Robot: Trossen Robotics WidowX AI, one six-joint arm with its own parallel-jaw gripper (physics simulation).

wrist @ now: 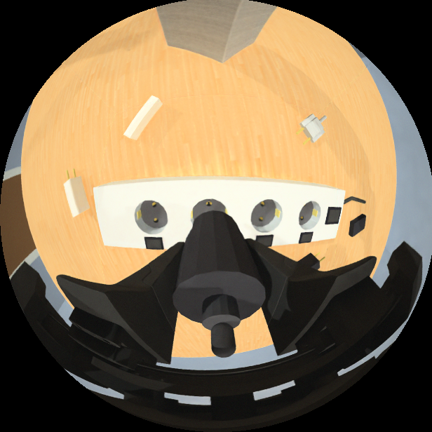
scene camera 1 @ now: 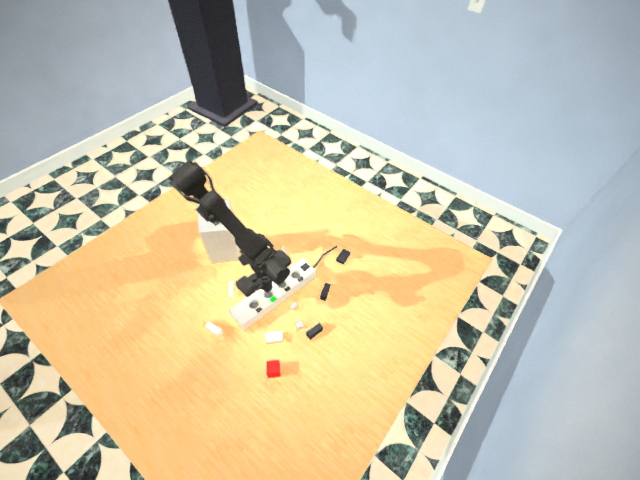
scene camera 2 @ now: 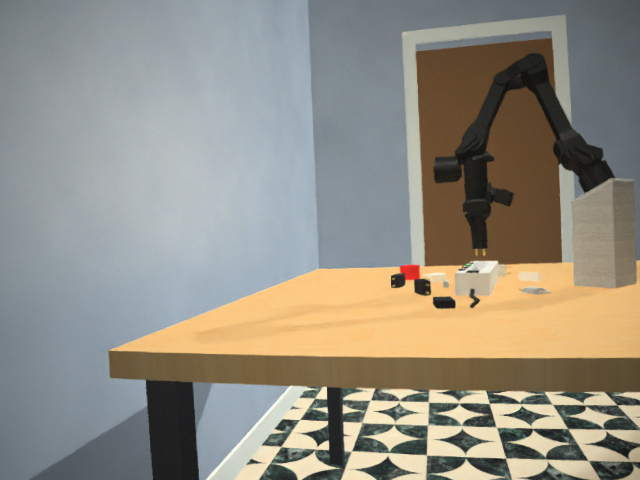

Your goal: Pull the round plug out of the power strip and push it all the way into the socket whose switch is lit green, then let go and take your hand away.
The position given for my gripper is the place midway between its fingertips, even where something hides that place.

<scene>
I see my gripper [scene camera 2: 479, 241], a black round plug [wrist: 217, 284] and a white power strip [scene camera 1: 301, 273].
My gripper shows as well in the wrist view [wrist: 214, 246] and in scene camera 1 [scene camera 1: 266, 284]. The white power strip also shows in the wrist view [wrist: 125, 214].
</scene>
